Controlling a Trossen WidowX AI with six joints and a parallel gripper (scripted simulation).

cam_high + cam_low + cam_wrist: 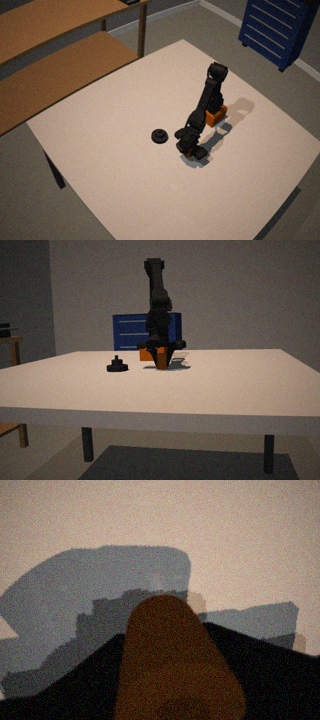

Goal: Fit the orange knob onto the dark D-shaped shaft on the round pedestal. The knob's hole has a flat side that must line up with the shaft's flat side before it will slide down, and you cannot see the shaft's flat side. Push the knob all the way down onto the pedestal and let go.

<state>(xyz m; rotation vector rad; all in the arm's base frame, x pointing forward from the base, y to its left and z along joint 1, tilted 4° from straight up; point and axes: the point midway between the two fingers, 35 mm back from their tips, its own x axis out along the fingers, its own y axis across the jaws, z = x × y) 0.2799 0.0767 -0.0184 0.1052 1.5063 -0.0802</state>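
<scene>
The dark round pedestal lies 180 mm to the right of my gripper tip, 30 mm ahead of it and 20 mm above it. From my gripper tip the other things lie so: orange knob: 20 mm above.
</scene>
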